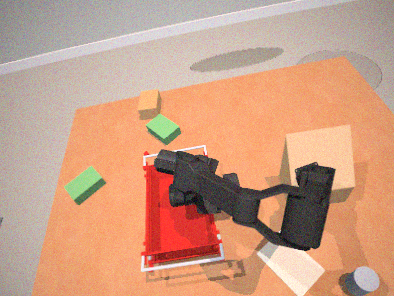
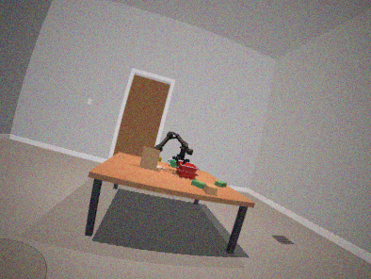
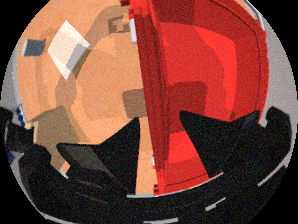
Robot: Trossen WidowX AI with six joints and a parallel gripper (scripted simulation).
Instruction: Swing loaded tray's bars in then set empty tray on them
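Right now my gripper tip is 80 mm short of the red tray, 30 mm below it and 10 mm to the left of it. The rest, counted from my gripper tip: grey cylinder (310 mm behind, 290 mm to the left, 40 mm below); tiny red cube (300 mm to the right, 180 mm ahead, 70 mm below); white sheet (200 mm to the left, 170 mm behind, 80 mm below).
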